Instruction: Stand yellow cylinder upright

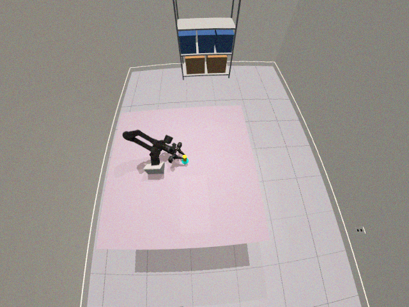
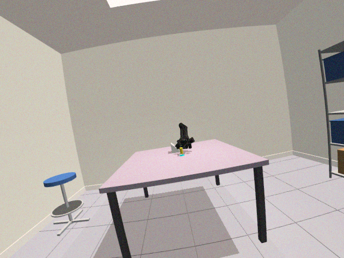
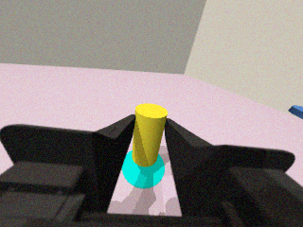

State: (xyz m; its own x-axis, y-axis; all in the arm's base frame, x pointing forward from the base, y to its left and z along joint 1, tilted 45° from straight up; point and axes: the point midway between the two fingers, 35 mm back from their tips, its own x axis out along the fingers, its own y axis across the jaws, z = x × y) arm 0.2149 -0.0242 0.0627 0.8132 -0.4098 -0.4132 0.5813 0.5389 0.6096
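Right now the cyan circle is 80 mm below my gripper tip. Also, from my gripper tip: yellow tall cylinder (20 mm below).
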